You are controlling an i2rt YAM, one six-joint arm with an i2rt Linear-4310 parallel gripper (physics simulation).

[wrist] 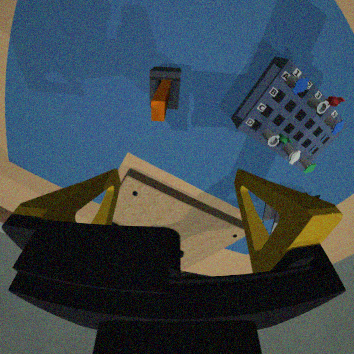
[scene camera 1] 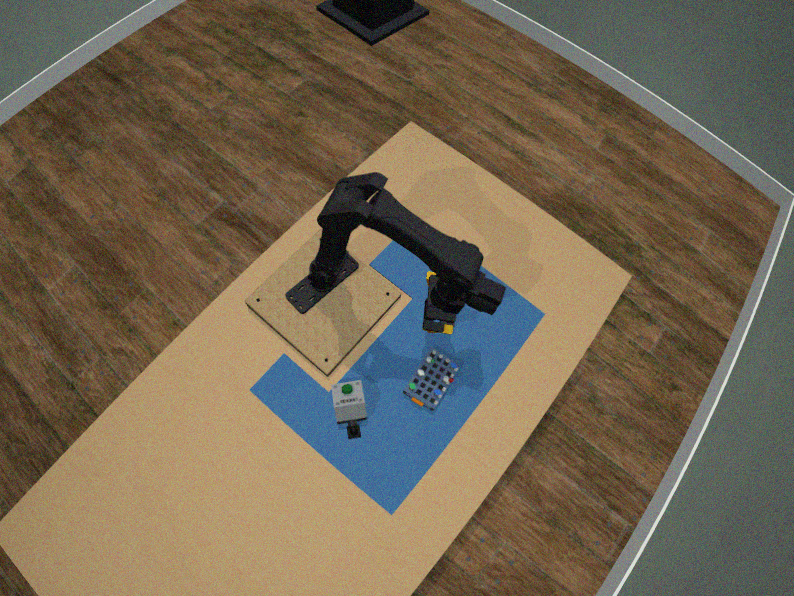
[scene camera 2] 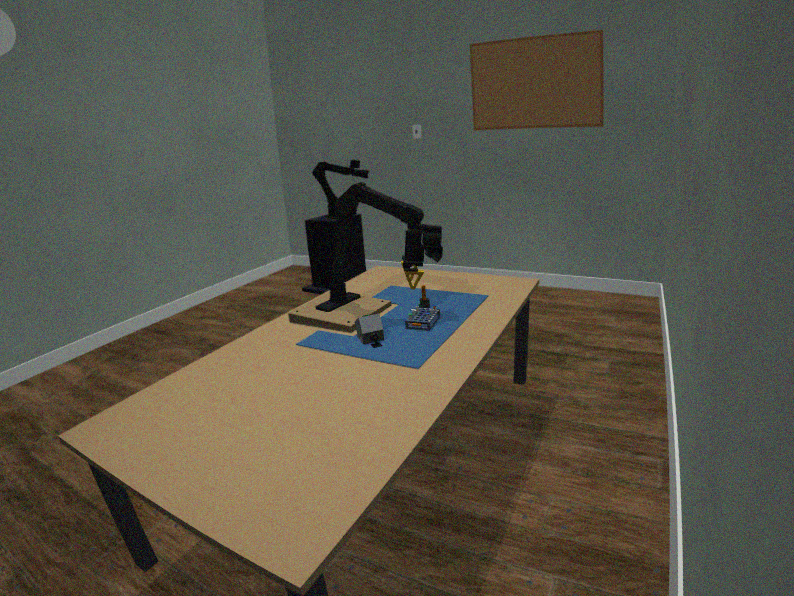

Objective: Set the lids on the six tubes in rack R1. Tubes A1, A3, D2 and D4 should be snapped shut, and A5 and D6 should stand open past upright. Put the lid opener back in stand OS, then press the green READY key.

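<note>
Rack R1 stands on the blue mat, right in the wrist view. In row A show a blue lid at A1, a red lid beside a white tube ring and a blue lid. In row D show a white ring with a green lid, a white top and a green lid. Exact lid angles are unclear. The orange lid opener stands in dark stand OS. My gripper is open and empty, above the mat. The green READY key is on a grey box.
The grey key box has a small black block beside it. It is partly hidden behind a finger in the wrist view. The wooden base board carries the arm and borders the blue mat.
</note>
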